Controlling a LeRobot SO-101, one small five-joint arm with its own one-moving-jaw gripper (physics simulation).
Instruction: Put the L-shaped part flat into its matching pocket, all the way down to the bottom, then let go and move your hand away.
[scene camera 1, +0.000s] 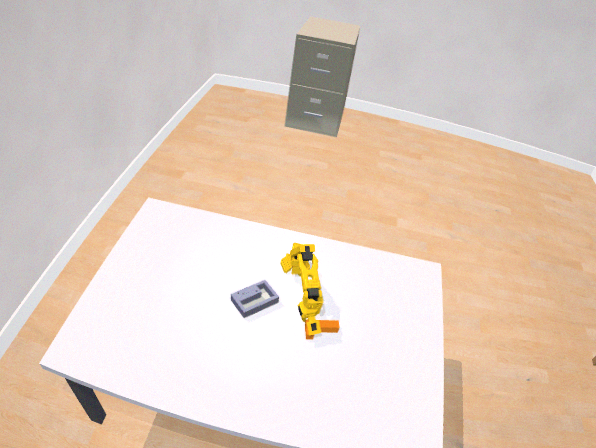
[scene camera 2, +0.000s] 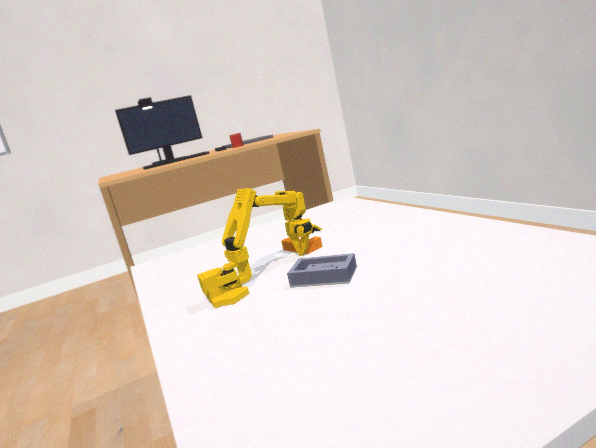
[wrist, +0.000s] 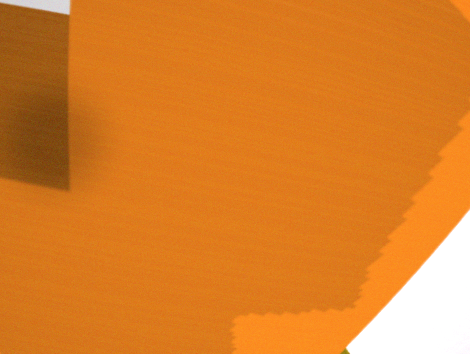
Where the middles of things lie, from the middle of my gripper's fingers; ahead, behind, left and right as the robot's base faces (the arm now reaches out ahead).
Right now the orange L-shaped part (wrist: 176, 176) is 20 mm ahead of my hand, 70 mm to the left of it and 40 mm below it. Also, from my hand: grey pocket block (scene camera 2: 333, 269) 50 mm behind, 170 mm to the right, 40 mm below.
